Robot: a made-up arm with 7 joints.
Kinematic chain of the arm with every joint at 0, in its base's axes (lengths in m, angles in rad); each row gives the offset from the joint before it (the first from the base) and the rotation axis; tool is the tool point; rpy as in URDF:
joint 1: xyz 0.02 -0.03 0.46 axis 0 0.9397 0.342
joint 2: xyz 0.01 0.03 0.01 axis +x
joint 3: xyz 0 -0.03 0.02 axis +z
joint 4: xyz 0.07 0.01 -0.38 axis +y
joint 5: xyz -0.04 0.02 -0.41 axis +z
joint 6: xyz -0.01 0.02 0 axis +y
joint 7: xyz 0.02 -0.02 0 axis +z
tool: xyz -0.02 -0.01 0 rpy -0.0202 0.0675 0.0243
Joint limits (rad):
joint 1: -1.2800..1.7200
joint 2: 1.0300..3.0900
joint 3: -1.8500..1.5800
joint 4: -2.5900..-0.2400
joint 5: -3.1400..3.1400
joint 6: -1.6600..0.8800
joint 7: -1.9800..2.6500
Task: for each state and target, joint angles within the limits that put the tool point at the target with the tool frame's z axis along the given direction. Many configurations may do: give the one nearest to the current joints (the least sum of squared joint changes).
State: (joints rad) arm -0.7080 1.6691 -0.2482 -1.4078 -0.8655 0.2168 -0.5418
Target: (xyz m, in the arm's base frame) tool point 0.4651 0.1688 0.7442 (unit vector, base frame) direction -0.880 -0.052 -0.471
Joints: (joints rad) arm -0.7138 1.9094 -0.2979 -1.9578 -0.0389 0.5330 -0.5035
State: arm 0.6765 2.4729 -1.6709 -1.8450 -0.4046 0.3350 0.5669
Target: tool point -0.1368 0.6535 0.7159 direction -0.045 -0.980 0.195
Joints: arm 0.9772 2.4756 -1.8500 -1.3026 -1.0328 0.8150 0.5917
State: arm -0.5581 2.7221 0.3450 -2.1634 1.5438 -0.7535 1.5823
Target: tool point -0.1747 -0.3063 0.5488 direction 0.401 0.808 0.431
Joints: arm -1.1189 3.0518 1.2618 -2.3245 2.3635 -0.8116 1.5729
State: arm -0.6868 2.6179 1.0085 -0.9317 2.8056 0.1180 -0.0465
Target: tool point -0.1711 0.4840 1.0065 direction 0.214 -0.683 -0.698
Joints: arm -0.6288 2.0664 1.3671 -0.7179 3.1400 -0.4387 -0.4126
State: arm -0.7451 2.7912 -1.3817 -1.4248 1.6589 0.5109 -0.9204
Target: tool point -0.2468 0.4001 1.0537 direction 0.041 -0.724 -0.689
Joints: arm -1.0576 3.0534 -1.0069 -0.9531 1.7058 0.0532 -0.9706
